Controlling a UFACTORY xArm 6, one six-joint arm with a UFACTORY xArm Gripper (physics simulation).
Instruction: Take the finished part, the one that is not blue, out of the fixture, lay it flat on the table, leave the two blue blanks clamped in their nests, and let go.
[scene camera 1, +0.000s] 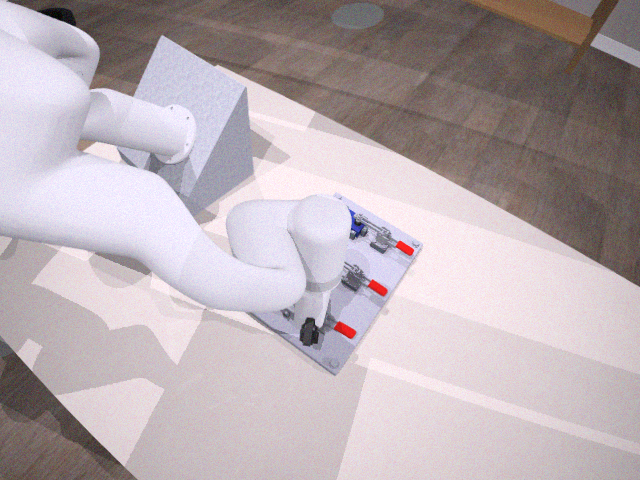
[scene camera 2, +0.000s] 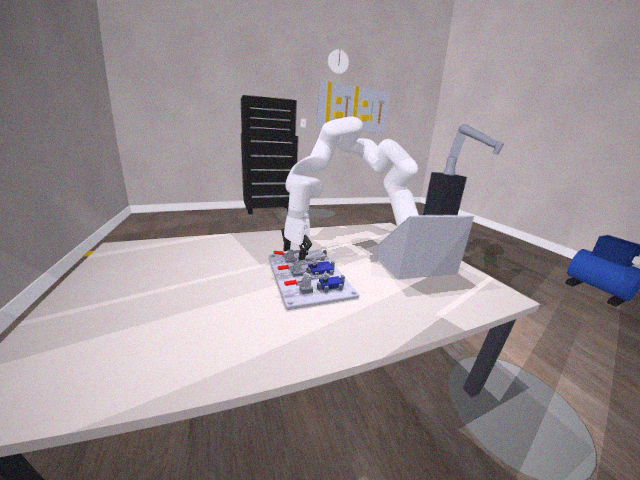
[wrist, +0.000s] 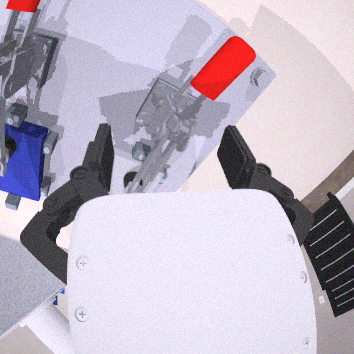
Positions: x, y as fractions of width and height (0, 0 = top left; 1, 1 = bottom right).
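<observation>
There's a fixture plate (scene camera 2: 0.46, 0.61), and you get the plate (wrist: 0.29, 0.19) from the wrist camera as well. The gripper (wrist: 0.48, 0.39) is in the wrist view, and so is a clamp arm (wrist: 0.37, 0.51). You'd also find a finished part (wrist: 0.35, 0.46) there, plus a red handle (wrist: 0.66, 0.16).
</observation>
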